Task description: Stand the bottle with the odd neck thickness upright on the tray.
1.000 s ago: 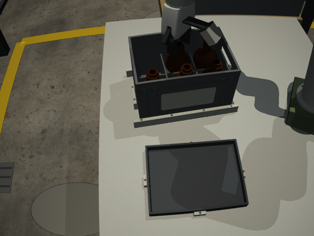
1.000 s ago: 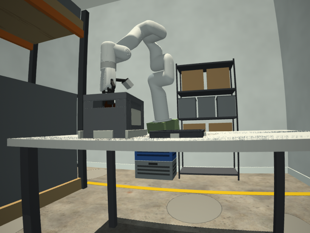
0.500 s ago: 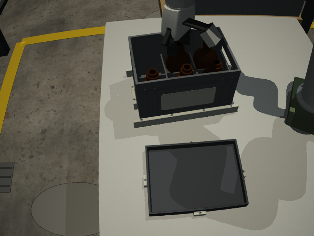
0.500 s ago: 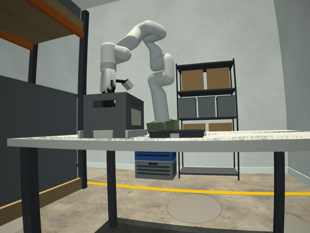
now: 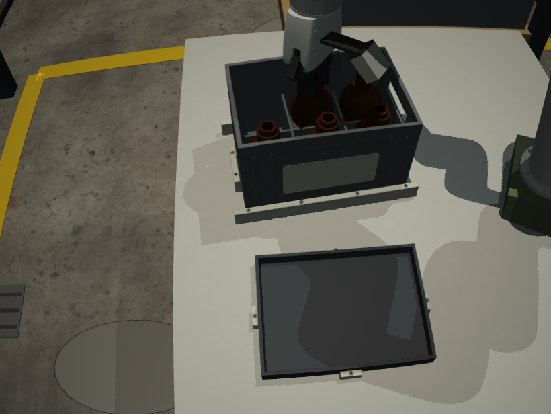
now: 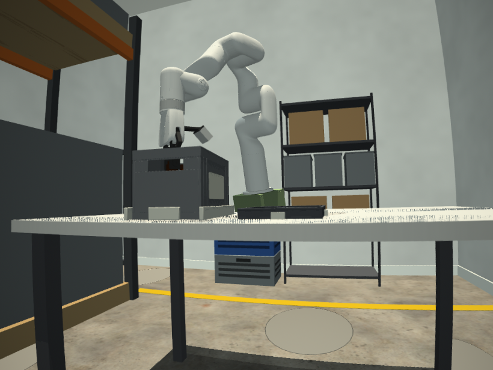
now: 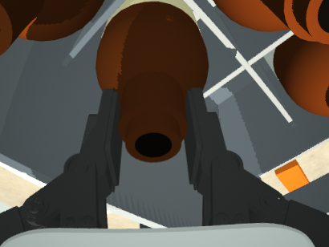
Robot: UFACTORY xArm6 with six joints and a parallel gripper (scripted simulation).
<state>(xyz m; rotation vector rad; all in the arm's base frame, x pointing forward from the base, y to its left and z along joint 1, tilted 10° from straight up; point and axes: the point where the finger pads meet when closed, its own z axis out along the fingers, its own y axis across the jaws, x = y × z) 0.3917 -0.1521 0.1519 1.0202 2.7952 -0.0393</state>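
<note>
Right now my hand is 70 mm above the dark crate and 50 mm to the right of it. Also, from my hand: glass bottle (90 mm behind, 70 mm below, 10 mm to the right); dark tray (330 mm to the left, 150 mm below, 10 mm behind).
</note>
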